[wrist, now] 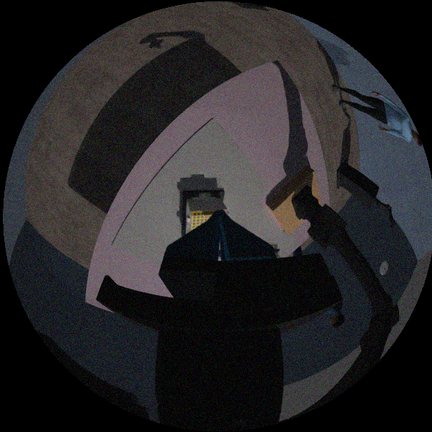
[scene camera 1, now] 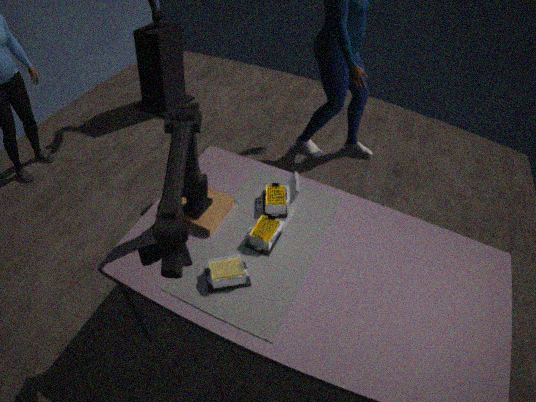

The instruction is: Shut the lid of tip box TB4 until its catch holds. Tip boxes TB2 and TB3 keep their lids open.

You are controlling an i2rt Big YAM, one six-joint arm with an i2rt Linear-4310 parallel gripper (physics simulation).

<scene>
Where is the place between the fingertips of my gripper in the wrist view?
219,215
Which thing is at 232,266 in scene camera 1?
A clear lid.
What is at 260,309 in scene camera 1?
A grey-green mat.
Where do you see a grey-green mat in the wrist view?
210,160
</scene>
